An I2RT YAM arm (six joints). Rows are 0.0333 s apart.
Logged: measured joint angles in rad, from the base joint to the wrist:
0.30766 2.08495 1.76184 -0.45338 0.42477 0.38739
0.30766 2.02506 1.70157 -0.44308 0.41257 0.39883
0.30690 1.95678 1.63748 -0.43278 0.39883 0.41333
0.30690 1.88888 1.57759 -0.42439 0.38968 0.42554
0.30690 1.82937 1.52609 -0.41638 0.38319 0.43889
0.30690 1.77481 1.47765 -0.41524 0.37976 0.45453
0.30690 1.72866 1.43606 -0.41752 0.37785 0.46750
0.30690 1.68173 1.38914 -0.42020 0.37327 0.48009
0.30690 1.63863 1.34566 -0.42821 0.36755 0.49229
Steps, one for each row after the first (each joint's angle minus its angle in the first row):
0.00000 -0.05989 -0.06027 0.01030 -0.01220 0.01144
-0.00076 -0.12817 -0.12436 0.02060 -0.02594 0.02594
-0.00076 -0.19607 -0.18425 0.02899 -0.03509 0.03815
-0.00076 -0.25558 -0.23575 0.03700 -0.04158 0.05150
-0.00076 -0.31014 -0.28419 0.03814 -0.04501 0.06714
-0.00076 -0.35629 -0.32578 0.03586 -0.04692 0.08011
-0.00076 -0.40322 -0.37270 0.03318 -0.05150 0.09270
-0.00076 -0.44632 -0.41618 0.02517 -0.05722 0.10490

